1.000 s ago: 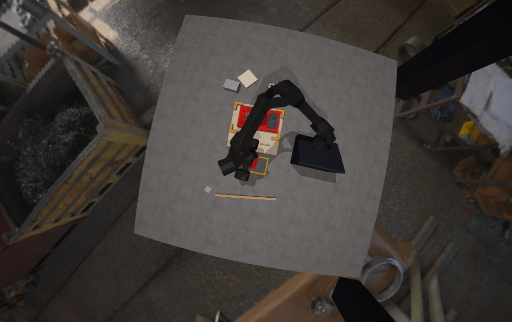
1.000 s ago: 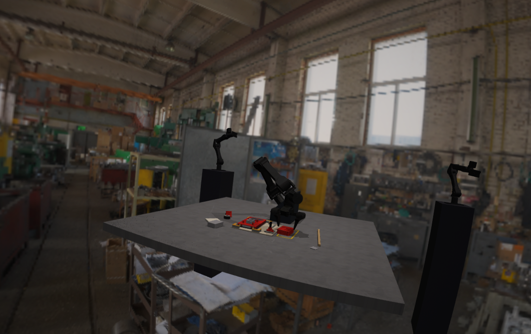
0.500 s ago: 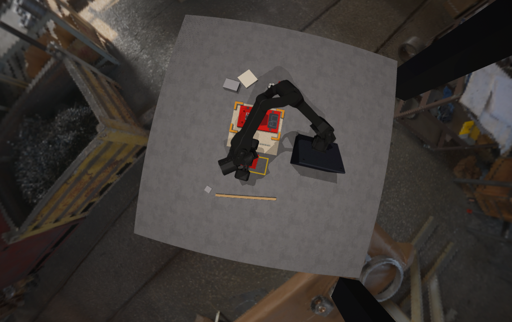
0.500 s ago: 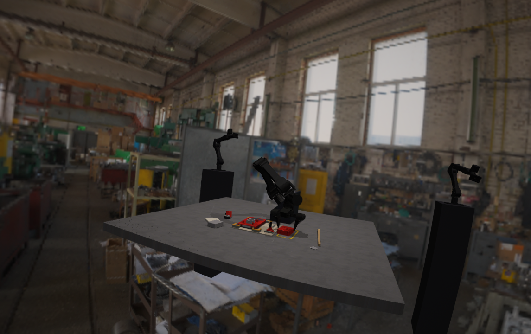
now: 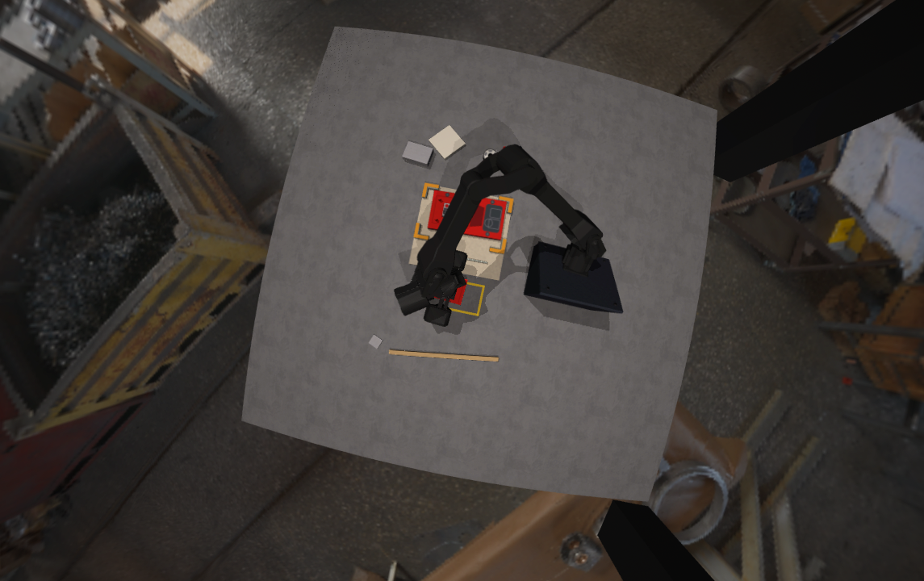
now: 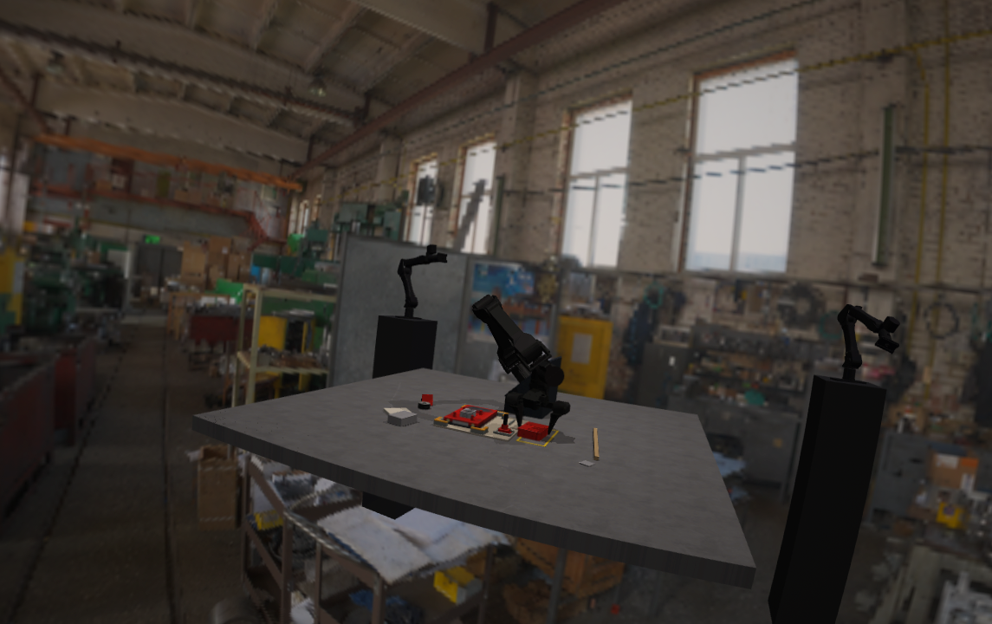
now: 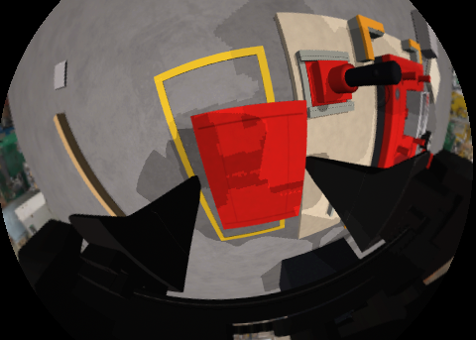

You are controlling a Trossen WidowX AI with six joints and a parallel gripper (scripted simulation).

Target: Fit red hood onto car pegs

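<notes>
Now: gripper tip right at the red hood. Round my gripper tip: grey engine block 50 mm ahead, 200 mm to the right, 10 mm above; then wooden strip 50 mm behind, 180 mm to the left, 10 mm below; then beige jig plate 20 mm ahead, 170 mm to the right.
</notes>
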